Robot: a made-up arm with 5 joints.
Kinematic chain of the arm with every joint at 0, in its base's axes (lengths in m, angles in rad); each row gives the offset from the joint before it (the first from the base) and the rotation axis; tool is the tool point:
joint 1: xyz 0 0 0.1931 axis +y
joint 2: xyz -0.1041 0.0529 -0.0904 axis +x
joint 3: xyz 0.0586 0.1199 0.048 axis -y
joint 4: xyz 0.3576 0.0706 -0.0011 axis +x
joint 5: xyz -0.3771 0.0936 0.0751 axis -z
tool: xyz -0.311 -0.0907 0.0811
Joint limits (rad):
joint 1: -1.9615..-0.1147
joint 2: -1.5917..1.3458
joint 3: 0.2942..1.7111
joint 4: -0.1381..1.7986
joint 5: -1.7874..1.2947
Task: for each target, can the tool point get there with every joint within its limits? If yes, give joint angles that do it. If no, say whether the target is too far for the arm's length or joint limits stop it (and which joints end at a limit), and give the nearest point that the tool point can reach.
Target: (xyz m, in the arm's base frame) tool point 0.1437 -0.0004 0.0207
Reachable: yes | joints -1.1555 0.0513 0.9894 0.8228 -0.8385
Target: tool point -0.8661 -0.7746 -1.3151
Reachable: no: too far | nearest point -0.2312 -0.1262 -0.4060 | short by 1.284 m
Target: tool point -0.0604 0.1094 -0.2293
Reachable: yes | joints -0.8491 -0.1243 0.8647 1.1327 0.1752
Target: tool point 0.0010 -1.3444 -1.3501
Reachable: no: too far | nearest point 0.0004 -0.1937 -0.4111 | short by 1.485 m
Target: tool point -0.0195 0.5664 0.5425
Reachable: no: joint limits stop it (at a limit: joint 1, joint 3, joint 4, joint 5) | nearest point -0.1540 0.5066 0.4755 | short by 0.162 m
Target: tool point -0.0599 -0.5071 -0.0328
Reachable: no: joint limits stop it (at a limit: joint 2, joint 3) | nearest point -0.0651 -0.2649 -0.0522 | short by 0.243 m
